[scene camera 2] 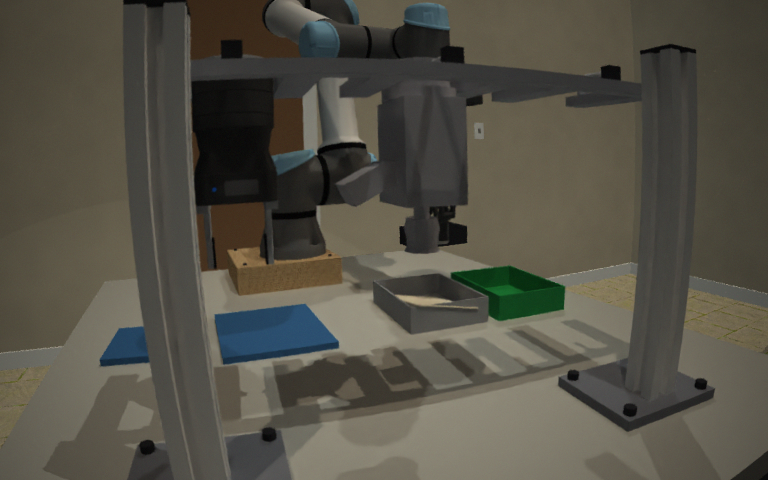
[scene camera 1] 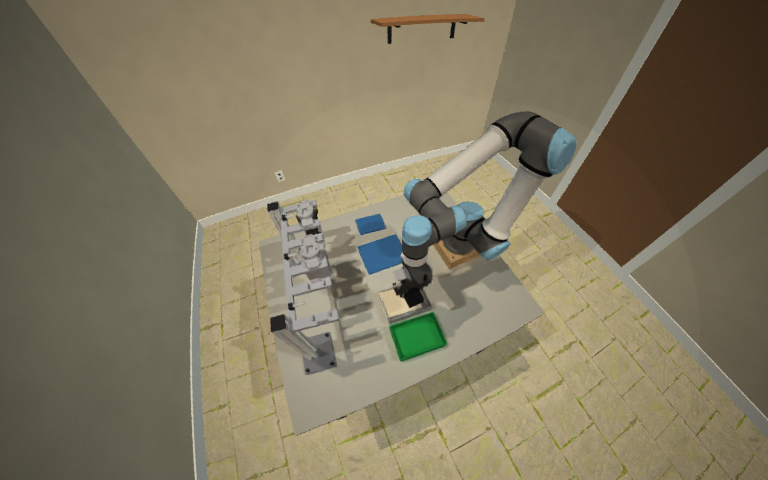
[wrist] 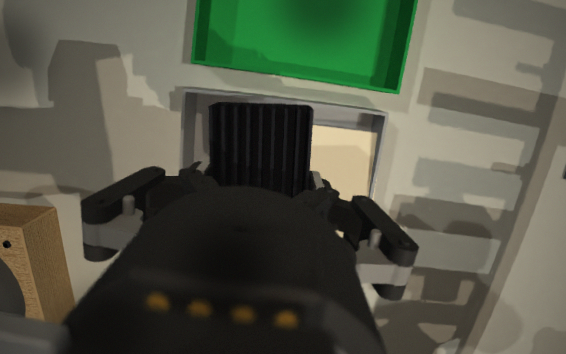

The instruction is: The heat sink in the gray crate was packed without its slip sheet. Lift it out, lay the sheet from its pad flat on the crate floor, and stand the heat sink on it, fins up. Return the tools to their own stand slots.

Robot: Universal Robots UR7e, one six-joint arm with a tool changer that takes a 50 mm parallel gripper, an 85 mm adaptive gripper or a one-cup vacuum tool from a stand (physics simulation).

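Places are measured from the arm's base along level axes (x ahead, y left, z up), in centimetres.
Pixels of known places: arm's base, origin of its link: (scene camera 2: 293,253) (scene camera 1: 458,242).
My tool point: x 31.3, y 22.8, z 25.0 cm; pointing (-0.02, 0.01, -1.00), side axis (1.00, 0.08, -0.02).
Observation:
Ahead of a thing's pixels: the offset from my tool point to its top centre. "spot": to the spot under its first point.
My gripper (scene camera 1: 410,289) (wrist: 259,179) is shut on the black heat sink {dz -16.0, dx -0.4, dy +0.2 cm} (scene camera 1: 414,298) (scene camera 2: 459,233) (wrist: 261,145) and holds it above the gray crate {dz -26.6, dx +0.9, dy -1.5 cm} (scene camera 1: 406,316) (scene camera 2: 447,320) (wrist: 345,117), fins up. In scene camera 2 the heat sink is partly hidden behind a hanging tool and is well above the crate rim. The cream slip sheet (scene camera 1: 395,306) (scene camera 2: 425,300) (wrist: 345,162) lies in the crate; in scene camera 2 one edge shows at the near wall, and I cannot tell if it is fully flat.
A green tray {dz -26.6, dx +0.0, dy +14.1 cm} (scene camera 1: 417,337) (scene camera 2: 523,297) (wrist: 305,40) stands beside the crate. A large blue pad {spot: dz -29.9, dx +6.8, dy -28.1 cm} (scene camera 1: 378,254) (scene camera 2: 274,333) and a small blue pad {spot: dz -29.9, dx +7.0, dy -47.7 cm} (scene camera 1: 370,224) (scene camera 2: 125,345) lie farther along. The parallel gripper (scene camera 2: 233,147) and vacuum tool {dz +5.5, dx +31.5, dy -12.8 cm} (scene camera 2: 421,152) hang on the tool stand (scene camera 2: 668,226).

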